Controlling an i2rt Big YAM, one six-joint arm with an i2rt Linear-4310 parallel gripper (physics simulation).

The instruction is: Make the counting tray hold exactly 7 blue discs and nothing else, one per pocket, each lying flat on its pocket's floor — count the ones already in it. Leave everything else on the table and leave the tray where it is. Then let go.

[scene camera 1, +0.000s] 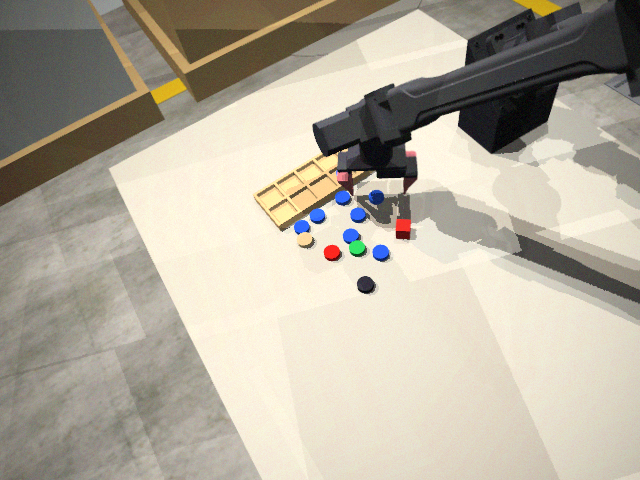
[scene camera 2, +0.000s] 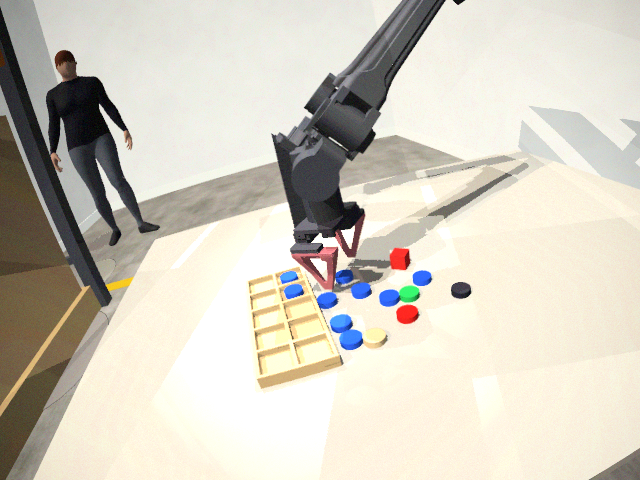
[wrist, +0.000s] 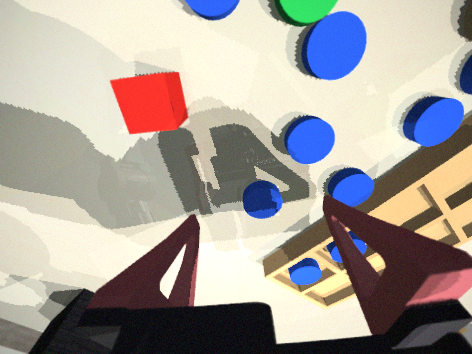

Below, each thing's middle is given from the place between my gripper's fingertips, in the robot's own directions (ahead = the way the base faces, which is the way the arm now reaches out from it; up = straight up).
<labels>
My gripper is now 10 cm to the right of the red cube (wrist: 149, 103) and 1 cm short of it. Also, from my hand: wooden counting tray (scene camera 2: 290, 339) (10 cm to the right, 8 cm ahead).
</labels>
